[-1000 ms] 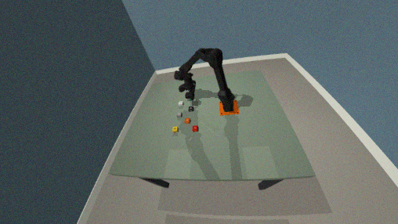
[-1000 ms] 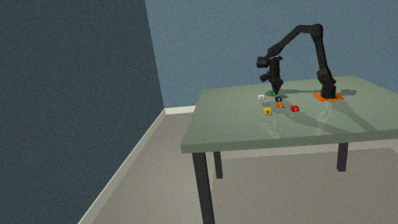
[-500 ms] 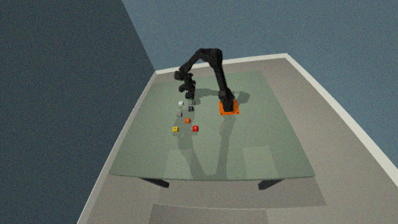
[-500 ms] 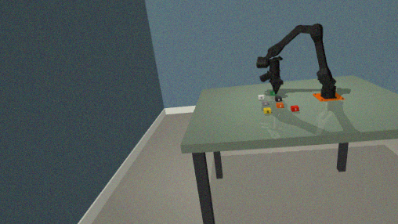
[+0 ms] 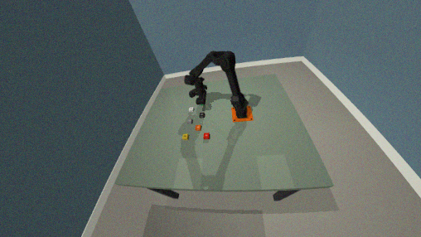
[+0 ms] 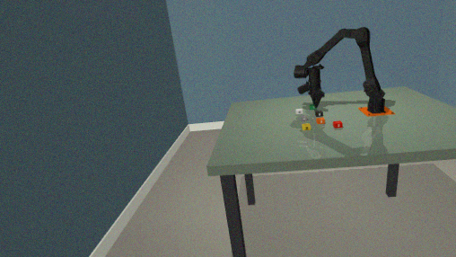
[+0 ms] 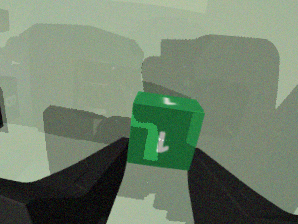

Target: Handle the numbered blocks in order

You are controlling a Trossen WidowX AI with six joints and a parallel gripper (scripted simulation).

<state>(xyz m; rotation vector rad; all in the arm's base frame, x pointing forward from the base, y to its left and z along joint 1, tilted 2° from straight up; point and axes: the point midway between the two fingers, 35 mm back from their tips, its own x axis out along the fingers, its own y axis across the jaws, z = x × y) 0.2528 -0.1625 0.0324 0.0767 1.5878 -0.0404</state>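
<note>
The green block lies 1 cm ahead of my gripper tip. Round my gripper tip: white block 10 cm ahead, 5 cm to the left; then black block 13 cm to the left, 1 cm ahead; then grey block 17 cm to the left, 10 cm ahead.
</note>
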